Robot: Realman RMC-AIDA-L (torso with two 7-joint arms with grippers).
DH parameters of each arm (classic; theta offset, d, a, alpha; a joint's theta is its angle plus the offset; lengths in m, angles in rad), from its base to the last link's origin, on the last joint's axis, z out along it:
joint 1: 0 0.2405 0 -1.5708
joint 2: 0 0 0 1.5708
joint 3: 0 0.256 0 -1.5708
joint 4: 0 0 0 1.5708
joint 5: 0 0.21 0 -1.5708
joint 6: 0 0 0 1.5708
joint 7: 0 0.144 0 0
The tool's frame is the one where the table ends.
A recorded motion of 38 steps. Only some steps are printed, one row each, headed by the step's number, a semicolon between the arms.
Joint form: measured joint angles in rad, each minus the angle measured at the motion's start. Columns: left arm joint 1, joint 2, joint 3, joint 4, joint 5, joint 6, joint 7; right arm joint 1, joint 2, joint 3, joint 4, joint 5, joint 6, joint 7.
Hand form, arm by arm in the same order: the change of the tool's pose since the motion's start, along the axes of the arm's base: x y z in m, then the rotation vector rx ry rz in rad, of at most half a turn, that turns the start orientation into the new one. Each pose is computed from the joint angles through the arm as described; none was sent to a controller.
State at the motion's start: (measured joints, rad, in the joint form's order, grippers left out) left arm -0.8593 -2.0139 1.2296 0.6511 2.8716 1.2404 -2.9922; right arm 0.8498 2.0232 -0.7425 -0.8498 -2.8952 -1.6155 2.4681
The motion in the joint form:
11: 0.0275 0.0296 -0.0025 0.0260 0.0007 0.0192 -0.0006; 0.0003 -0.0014 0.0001 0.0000 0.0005 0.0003 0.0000
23: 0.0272 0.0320 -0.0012 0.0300 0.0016 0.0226 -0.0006; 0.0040 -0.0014 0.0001 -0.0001 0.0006 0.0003 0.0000
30: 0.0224 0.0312 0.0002 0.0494 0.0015 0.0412 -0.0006; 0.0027 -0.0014 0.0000 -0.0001 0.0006 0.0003 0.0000
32: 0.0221 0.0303 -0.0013 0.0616 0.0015 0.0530 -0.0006; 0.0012 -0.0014 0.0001 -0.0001 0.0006 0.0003 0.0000
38: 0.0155 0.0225 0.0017 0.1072 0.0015 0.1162 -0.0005; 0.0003 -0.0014 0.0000 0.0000 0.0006 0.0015 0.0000
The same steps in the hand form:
11: -0.0108 -0.0005 0.0171 0.0235 0.0172 0.0199; 0.0000 0.0003 0.0006 0.0015 -0.0004 0.0005
23: -0.0104 0.0002 0.0186 0.0240 0.0204 0.0179; -0.0014 0.0013 0.0006 0.0016 -0.0004 0.0043
30: -0.0047 0.0018 0.0200 0.0191 0.0199 0.0088; -0.0009 0.0010 0.0006 0.0015 -0.0004 0.0030
32: -0.0021 0.0021 0.0208 0.0171 0.0179 0.0068; -0.0004 0.0006 0.0006 0.0016 -0.0004 0.0015
38: 0.0100 0.0005 0.0212 -0.0128 0.0143 0.0036; 0.0000 0.0005 0.0006 0.0025 -0.0007 0.0010

